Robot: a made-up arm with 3 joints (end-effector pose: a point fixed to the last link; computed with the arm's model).
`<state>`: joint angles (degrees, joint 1 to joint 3).
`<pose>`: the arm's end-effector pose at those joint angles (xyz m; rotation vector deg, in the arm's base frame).
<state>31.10 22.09 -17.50</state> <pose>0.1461 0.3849 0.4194 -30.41 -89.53 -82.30</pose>
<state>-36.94 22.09 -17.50</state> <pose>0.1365 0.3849 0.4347 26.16 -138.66 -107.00</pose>
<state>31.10 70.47 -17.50</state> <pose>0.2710 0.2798 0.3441 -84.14 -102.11 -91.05</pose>
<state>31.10 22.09 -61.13</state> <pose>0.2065 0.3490 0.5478 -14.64 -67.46 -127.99</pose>
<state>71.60 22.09 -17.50</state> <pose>0.1418 0.3849 0.4091 -52.59 -56.81 -61.51</pose>
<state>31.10 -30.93 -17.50</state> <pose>-0.0160 0.3345 0.5172 19.97 -66.25 -63.31</pose>
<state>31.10 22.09 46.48</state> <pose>0.0198 0.2647 0.3047 -44.46 -100.28 -9.22</pose>
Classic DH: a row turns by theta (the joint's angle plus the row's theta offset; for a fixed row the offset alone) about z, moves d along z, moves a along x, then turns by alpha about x. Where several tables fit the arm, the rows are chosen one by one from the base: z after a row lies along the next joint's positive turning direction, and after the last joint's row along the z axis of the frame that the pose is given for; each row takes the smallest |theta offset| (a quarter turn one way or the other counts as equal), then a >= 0, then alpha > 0; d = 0 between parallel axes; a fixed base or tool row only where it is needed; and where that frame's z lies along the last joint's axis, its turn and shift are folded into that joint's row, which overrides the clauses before.
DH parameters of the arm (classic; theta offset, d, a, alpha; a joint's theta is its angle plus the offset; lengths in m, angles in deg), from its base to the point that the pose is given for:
base (fixed): 0 0.42 0.13 -90
joint 1: 0 0.17 -0.03 -90
joint 2: -90 -0.03 0.02 90
joint 3: -66.06 -0.135 -0.0001 -48.38
tool (fixed): -66.59 0.2635 0 0

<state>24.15 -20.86 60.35</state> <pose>-0.0122 0.1927 0.3018 2.18 -114.80 12.18</pose>
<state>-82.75 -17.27 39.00</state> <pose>0.2616 0.2627 0.3017 -12.45 144.09 6.24</pose>
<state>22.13 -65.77 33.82</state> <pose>-0.0701 0.1848 0.3538 56.35 -94.79 -3.52</pose>
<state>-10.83 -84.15 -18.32</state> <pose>-0.1165 0.1522 0.3836 75.08 -70.95 -13.92</pose>
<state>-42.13 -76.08 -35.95</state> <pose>-0.1000 0.1823 0.3075 80.39 -86.88 -13.28</pose>
